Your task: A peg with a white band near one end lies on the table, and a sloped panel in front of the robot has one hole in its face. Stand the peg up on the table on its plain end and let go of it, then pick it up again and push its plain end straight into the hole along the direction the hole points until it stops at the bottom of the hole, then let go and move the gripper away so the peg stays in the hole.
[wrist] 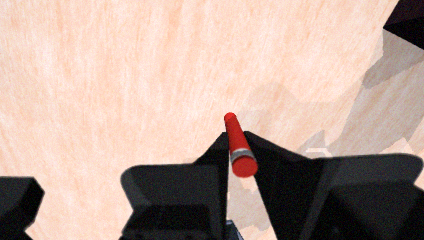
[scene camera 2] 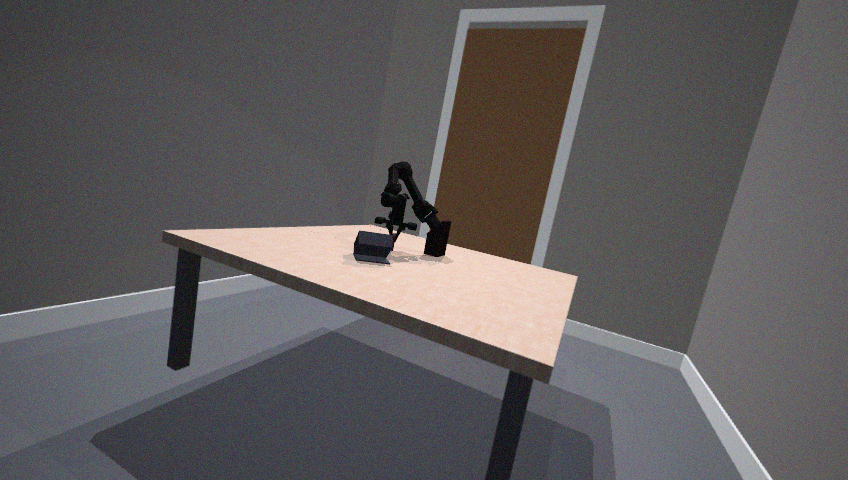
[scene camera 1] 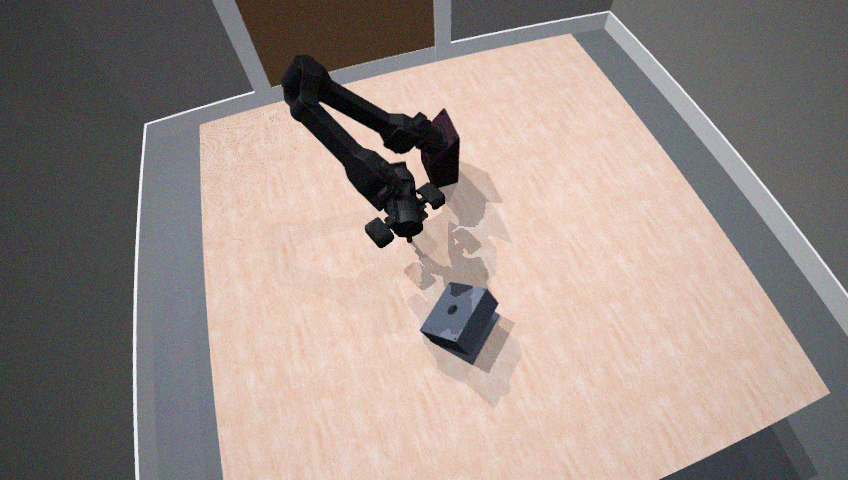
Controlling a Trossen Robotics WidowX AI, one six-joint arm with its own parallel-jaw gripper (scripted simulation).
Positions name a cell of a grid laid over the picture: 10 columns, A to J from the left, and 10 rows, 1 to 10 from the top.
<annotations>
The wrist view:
my gripper: F6
red peg: F7, held by my gripper
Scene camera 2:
sloped panel: E6
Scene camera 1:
my gripper: E5
sloped panel: F7
</annotations>
